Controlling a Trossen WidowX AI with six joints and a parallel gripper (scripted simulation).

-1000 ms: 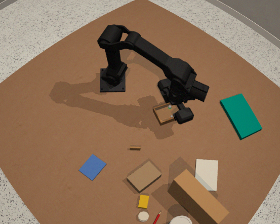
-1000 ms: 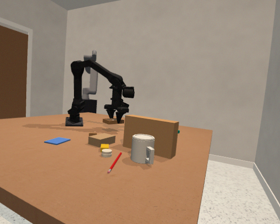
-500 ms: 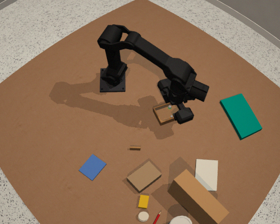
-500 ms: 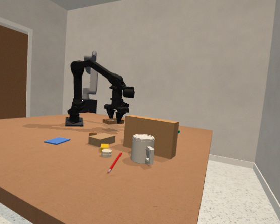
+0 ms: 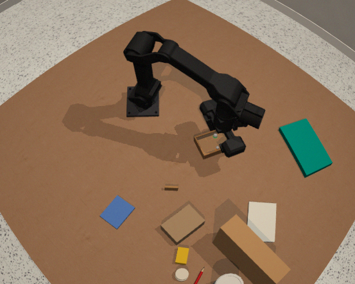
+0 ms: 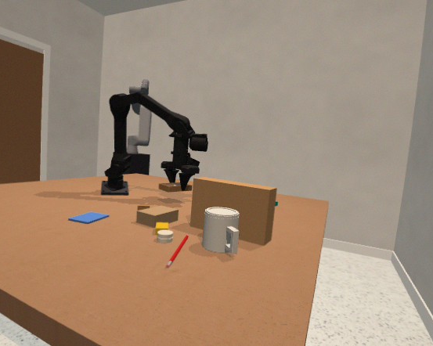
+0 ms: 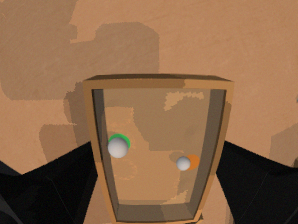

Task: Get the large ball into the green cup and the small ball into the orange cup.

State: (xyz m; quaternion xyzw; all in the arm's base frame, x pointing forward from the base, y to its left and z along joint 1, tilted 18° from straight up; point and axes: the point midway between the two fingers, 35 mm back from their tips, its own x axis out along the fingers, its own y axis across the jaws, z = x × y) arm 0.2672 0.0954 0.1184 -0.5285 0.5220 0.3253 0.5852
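The wooden puzzle is 3 cm below my hand and 1 cm to the right of it. Round my hand: green slab: 28 cm to the left, 19 cm ahead, 8 cm below; then white slab: 28 cm ahead, 9 cm below, 5 cm to the right; then tan box: 24 cm to the right, 13 cm ahead, 7 cm below.
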